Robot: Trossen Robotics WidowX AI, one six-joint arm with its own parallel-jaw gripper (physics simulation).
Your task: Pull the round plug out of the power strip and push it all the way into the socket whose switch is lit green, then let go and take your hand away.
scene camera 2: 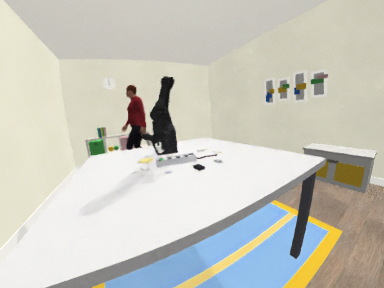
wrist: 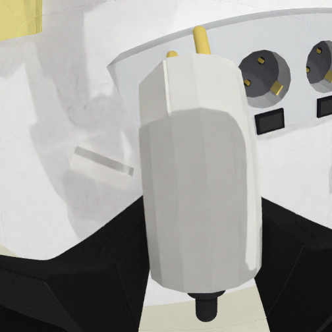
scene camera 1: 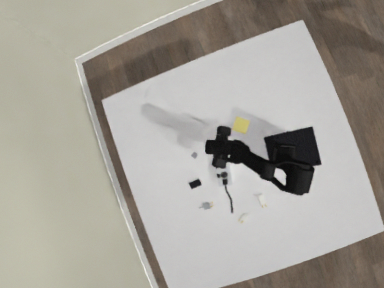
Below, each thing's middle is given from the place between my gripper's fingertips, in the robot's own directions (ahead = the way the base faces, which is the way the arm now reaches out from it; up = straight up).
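Round plug (wrist: 199,166): 1 cm to the left of my hand, 2 cm behind it, 1 cm above it.
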